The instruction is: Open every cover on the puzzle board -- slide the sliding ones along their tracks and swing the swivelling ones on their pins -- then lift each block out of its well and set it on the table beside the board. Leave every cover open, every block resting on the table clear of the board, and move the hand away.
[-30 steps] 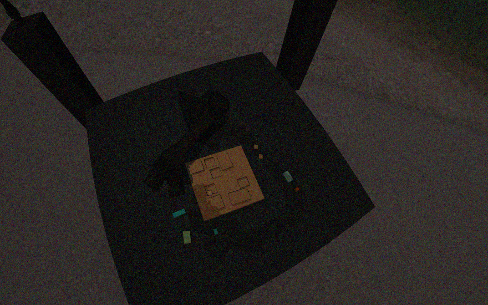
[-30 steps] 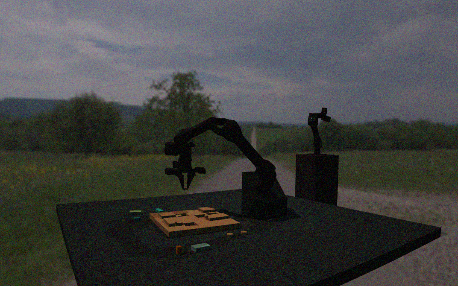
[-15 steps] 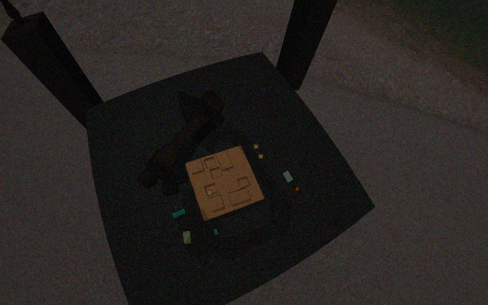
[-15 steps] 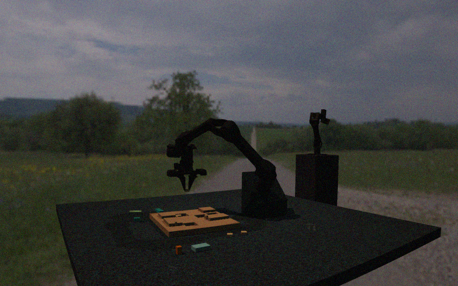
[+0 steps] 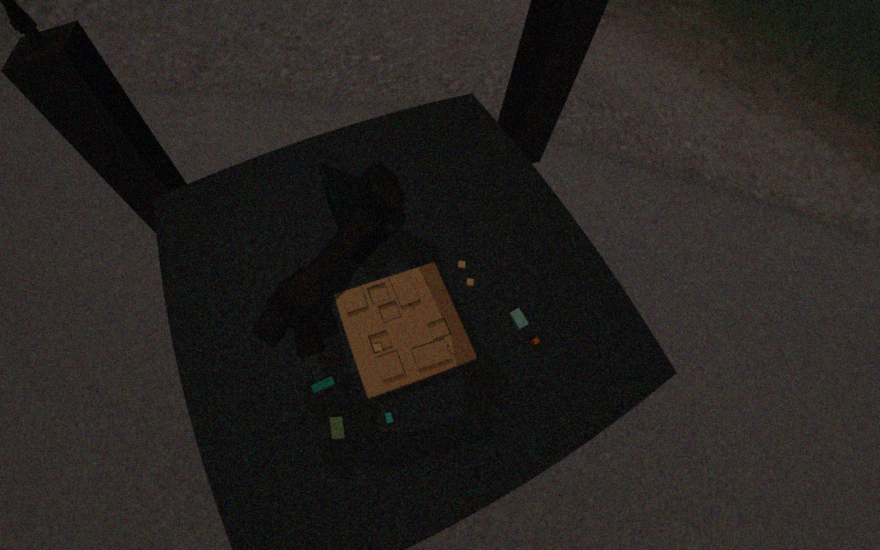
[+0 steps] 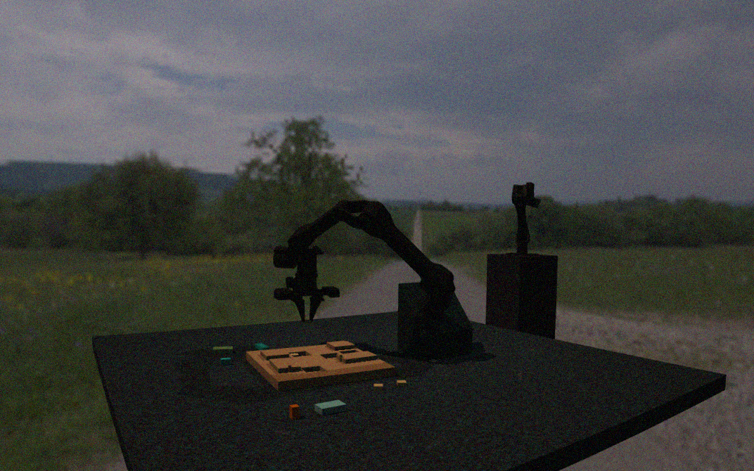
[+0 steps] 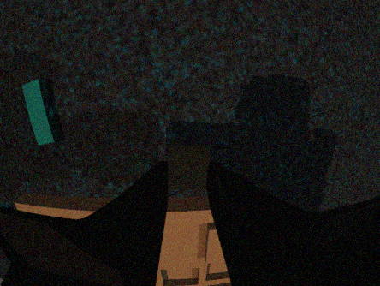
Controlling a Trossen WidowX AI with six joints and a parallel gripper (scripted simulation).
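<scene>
Now: the tan puzzle board 210 mm to the left of my gripper tip, 60 mm below it and 50 mm ahead of it. Round my gripper tip: pale teal block: 530 mm to the left, 130 mm ahead, 70 mm below; green block: 250 mm ahead, 70 mm below, 20 mm to the right; small teal block: 260 mm ahead, 110 mm to the left, 70 mm below.
</scene>
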